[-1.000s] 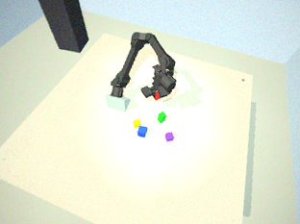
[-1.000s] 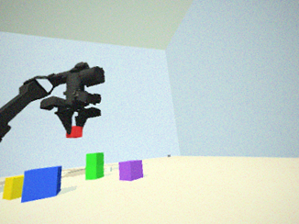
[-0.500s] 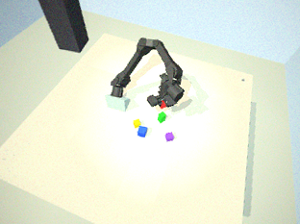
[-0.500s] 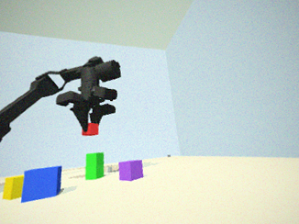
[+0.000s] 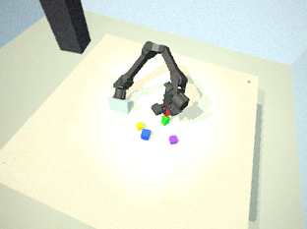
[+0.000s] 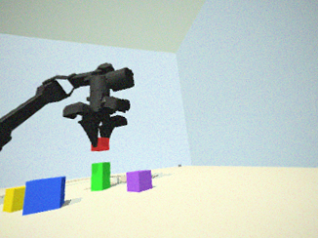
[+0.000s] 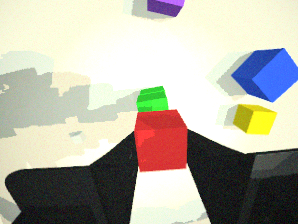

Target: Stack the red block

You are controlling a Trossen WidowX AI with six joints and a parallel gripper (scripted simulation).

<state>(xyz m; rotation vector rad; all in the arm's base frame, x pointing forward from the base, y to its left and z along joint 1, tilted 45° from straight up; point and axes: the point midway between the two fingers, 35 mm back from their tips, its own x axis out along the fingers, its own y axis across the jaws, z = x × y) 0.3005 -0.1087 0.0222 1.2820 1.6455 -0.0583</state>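
Now: gripper tip 7 cm short of the purple block, 11 cm to the left of it and 9 cm above it. Round my gripper tip: yellow block: 14 cm behind, 7 cm to the right, 9 cm below; then red block: 1 cm above; then blue block: 9 cm behind, 12 cm to the right, 8 cm below.
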